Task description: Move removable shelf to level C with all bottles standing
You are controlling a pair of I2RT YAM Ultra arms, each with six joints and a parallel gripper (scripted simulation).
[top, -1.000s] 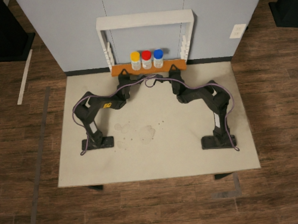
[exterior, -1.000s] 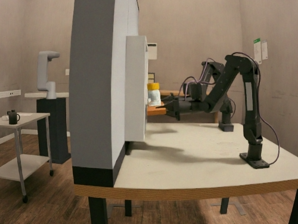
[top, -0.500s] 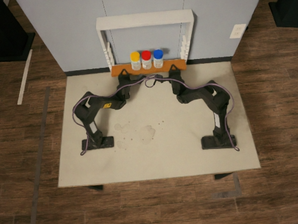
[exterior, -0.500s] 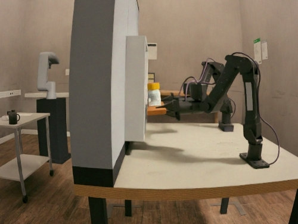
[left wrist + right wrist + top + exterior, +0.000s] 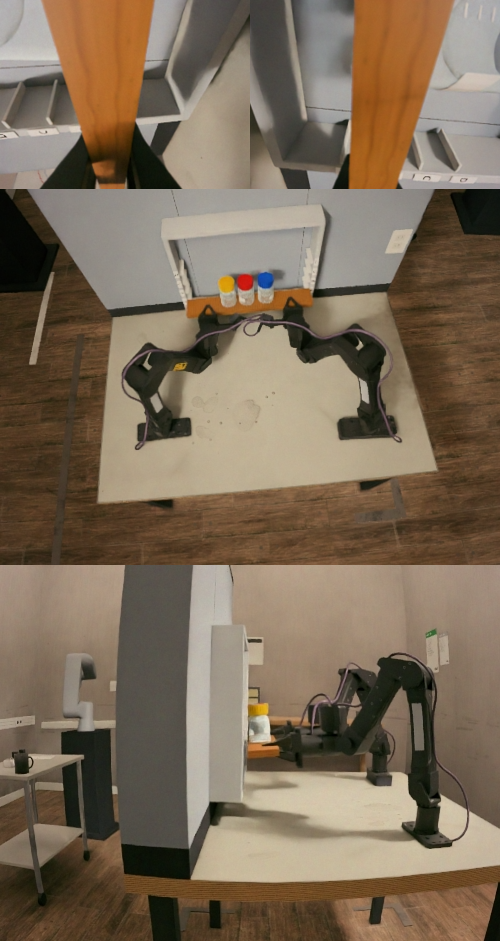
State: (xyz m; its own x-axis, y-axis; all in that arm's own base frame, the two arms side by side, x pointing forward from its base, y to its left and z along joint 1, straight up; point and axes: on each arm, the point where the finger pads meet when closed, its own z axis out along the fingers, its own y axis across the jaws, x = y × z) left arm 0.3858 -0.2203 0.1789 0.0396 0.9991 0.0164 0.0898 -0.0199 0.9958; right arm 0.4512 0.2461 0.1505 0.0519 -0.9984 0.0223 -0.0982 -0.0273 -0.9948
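Right now my right hand is 1 cm short of the blue-capped bottle, 9 cm to the right of it and 6 cm below it. From my right hand the other things lie so: wall rack 8 cm ahead, 16 cm to the left, 10 cm above; removable shelf 1 cm behind, 15 cm to the left; red-capped bottle 16 cm to the left, 6 cm above.
The yellow-capped bottle lies 8 cm to the right of my left hand, 6 cm above it and 2 cm ahead of it. Also, from my left hand: wall rack: 14 cm to the right, 11 cm ahead, 10 cm above; removable shelf: 15 cm to the right, 2 cm ahead; red-capped bottle: 14 cm to the right, 6 cm above, 3 cm ahead.
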